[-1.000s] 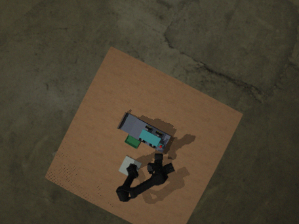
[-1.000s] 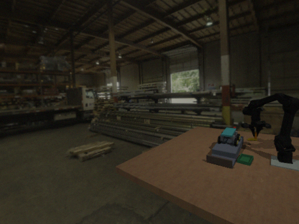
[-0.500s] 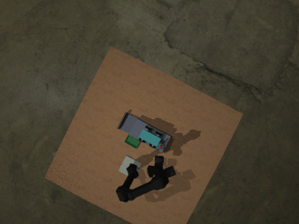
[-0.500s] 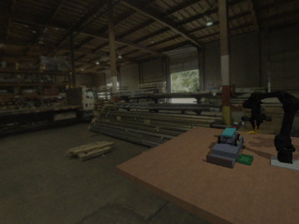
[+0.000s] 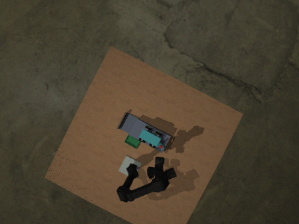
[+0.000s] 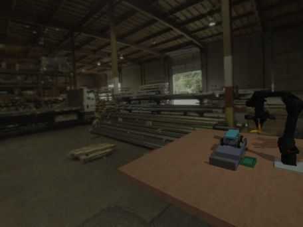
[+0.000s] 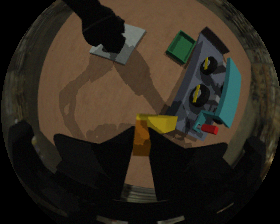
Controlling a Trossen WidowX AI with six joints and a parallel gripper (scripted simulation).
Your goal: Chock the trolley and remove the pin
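Right now the yellow chock is 2 cm ahead of my gripper tip, 1 cm to the left of it and 1 cm below it. From my gripper tip the other things lie so: red-headed stop pin 14 cm ahead, 5 cm below, 2 cm to the left; then grey ramp 18 cm ahead, 13 cm below, 12 cm to the left; then teal trolley 18 cm ahead, 12 cm to the left, 6 cm below.
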